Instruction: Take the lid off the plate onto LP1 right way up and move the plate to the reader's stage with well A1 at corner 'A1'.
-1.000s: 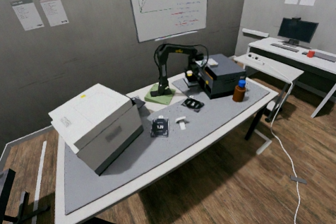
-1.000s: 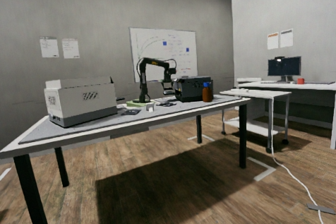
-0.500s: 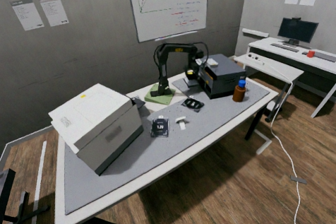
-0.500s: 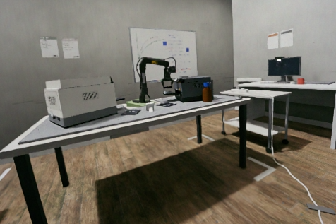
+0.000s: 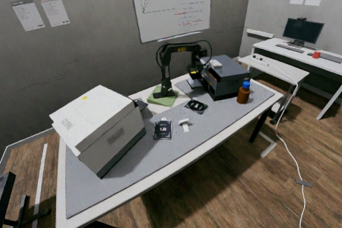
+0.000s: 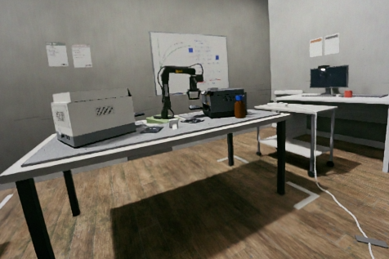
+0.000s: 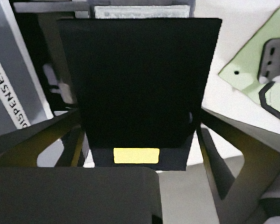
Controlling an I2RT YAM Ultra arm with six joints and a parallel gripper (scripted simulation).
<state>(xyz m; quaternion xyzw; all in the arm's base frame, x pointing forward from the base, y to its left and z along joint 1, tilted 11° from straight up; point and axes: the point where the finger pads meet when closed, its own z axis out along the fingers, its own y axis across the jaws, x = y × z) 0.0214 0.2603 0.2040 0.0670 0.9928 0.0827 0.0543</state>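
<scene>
My gripper is now 80 mm above the plate. The rest, counted from my hand: black lid (right at my hand); brown capped bottle (310 mm ahead, 300 mm to the left, 60 mm below).
</scene>
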